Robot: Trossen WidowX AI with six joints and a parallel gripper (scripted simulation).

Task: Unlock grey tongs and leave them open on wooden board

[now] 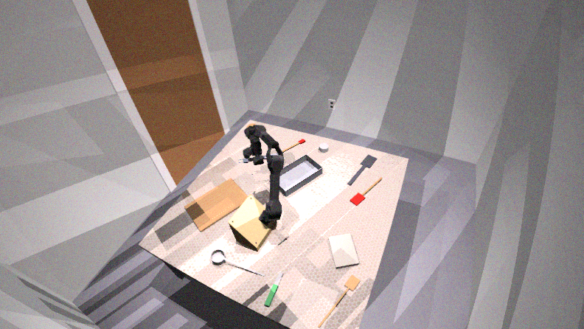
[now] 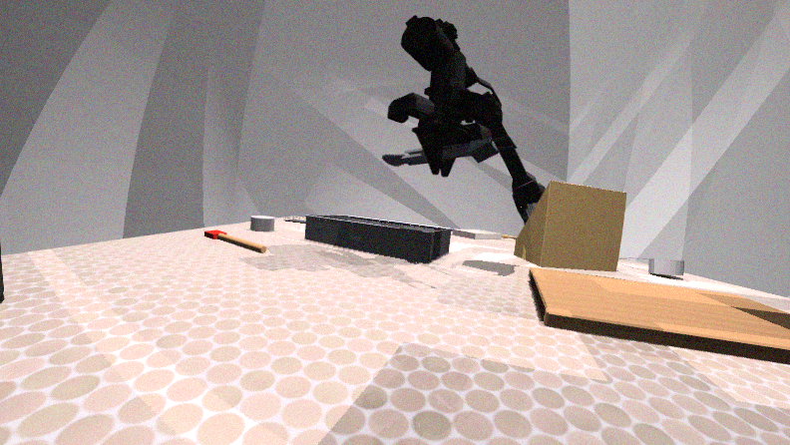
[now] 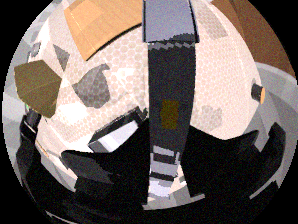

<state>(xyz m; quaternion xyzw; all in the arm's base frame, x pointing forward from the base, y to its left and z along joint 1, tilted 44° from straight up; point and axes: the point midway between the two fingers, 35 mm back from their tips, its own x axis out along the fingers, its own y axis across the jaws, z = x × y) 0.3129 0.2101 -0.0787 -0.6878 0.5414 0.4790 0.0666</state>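
Right now my gripper tip is 30 cm past the wooden board, 17 cm to the right of it and 14 cm above it. From my gripper tip the other things lie so: roasting tin 20 cm to the right, 12 cm below, 10 cm ahead; then red-tipped stick 39 cm ahead, 15 cm below, 6 cm to the right; then white puck 41 cm ahead, 27 cm to the right, 13 cm below.
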